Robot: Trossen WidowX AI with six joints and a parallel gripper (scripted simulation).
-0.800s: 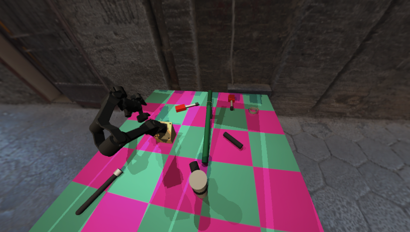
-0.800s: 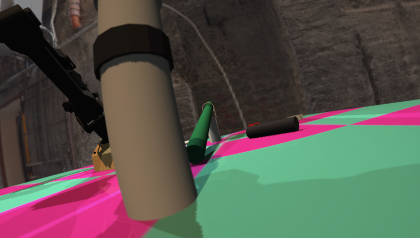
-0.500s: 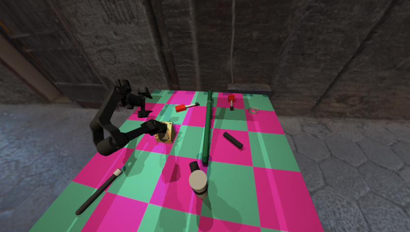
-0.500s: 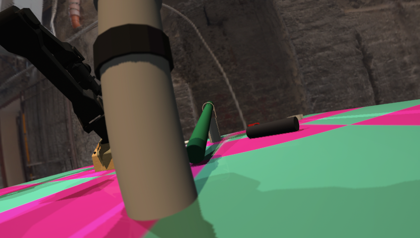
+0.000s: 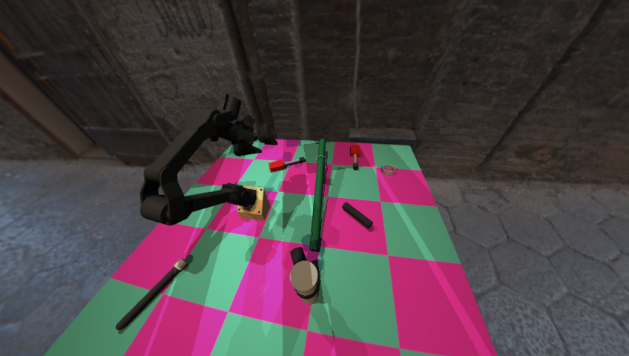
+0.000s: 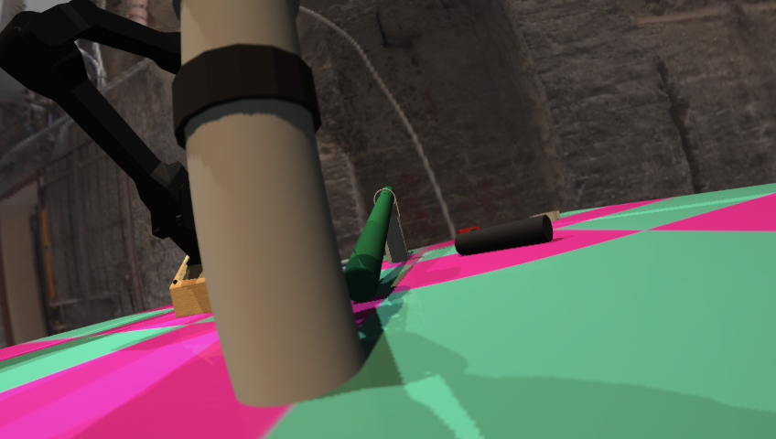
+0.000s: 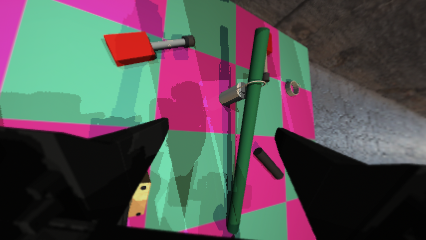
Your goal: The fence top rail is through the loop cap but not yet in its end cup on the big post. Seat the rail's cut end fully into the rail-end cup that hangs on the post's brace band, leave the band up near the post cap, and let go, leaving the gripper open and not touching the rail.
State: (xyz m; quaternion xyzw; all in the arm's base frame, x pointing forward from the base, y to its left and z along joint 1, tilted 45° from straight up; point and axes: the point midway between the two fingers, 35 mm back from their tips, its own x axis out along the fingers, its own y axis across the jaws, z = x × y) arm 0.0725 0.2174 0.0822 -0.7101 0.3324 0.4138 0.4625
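The black brace band lies 22 cm ahead of my gripper tip, 37 cm to the right of it and 16 cm below it. Round my gripper tip: black cylinder (38 cm ahead, 7 cm to the right, 27 cm below).
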